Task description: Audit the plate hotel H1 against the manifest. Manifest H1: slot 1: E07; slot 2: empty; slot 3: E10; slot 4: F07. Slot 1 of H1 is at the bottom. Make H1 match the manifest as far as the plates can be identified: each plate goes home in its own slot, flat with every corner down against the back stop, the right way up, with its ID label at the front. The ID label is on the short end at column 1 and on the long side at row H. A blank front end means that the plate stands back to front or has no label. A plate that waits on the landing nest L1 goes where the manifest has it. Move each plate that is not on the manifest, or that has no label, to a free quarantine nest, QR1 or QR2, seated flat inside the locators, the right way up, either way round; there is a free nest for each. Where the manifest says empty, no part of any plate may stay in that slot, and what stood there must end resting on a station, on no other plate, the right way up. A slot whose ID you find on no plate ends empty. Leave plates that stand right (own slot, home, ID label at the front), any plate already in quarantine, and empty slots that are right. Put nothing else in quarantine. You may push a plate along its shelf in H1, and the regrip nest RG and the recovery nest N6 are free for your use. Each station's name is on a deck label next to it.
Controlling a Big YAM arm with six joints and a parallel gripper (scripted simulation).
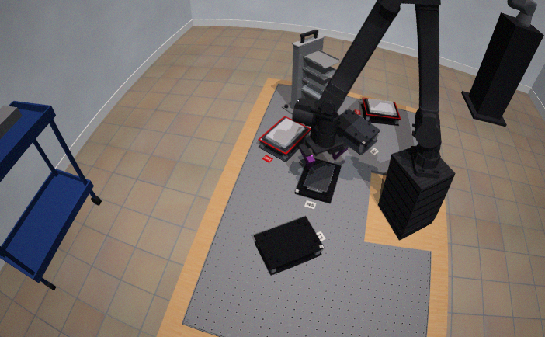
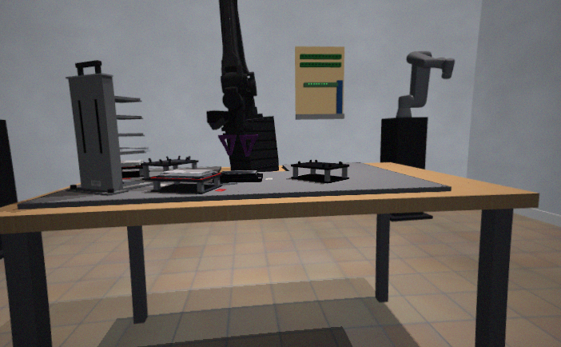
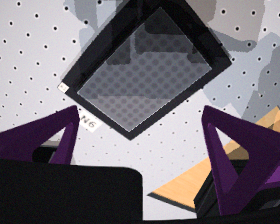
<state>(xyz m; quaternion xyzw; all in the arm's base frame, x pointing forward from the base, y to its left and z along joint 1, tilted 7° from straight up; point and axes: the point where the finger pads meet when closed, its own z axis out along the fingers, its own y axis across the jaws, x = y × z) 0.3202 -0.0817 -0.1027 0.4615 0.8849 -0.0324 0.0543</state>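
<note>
My hand is 7 cm above the dark plate. The rest, counted from my hand: H1 deck label (25 cm to the right, 9 cm below, 4 cm ahead); then N6 deck label (10 cm to the left, 9 cm below, 2 cm ahead); then red-rimmed quarantine nest (16 cm to the right, 14 cm ahead, 6 cm below).
</note>
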